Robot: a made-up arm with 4 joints.
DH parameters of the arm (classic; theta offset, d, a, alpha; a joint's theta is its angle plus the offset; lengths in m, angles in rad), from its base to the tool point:
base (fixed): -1.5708 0 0.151 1.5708
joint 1: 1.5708 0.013 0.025 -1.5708
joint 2: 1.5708 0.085 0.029 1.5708
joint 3: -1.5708 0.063 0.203 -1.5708
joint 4: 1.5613 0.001 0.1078 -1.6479
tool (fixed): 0.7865 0.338 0 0
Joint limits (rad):
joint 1: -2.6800..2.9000
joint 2: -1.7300..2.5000
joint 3: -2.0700..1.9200
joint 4: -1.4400..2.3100
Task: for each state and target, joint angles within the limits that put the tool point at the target. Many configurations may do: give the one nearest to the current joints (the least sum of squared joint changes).
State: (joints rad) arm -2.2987 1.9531 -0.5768 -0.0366
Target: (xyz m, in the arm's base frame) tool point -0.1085 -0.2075 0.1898
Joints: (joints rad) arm -2.1076 1.8803 -0.7770 -0.0619
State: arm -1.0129 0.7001 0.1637 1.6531
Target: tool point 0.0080 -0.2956 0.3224
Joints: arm -0.8108 0.1024 0.2602 1.0626
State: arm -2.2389 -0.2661 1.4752 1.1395
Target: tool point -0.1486 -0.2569 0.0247
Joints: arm -2.1022 -0.1870 1.4718 0.3617
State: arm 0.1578 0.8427 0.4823 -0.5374
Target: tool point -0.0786 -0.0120 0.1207
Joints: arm -0.1674 1.0660 0.8626 0.0731
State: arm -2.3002 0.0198 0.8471 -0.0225
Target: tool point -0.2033 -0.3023 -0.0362
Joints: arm -2.5351 -0.6246 1.2367 0.6714
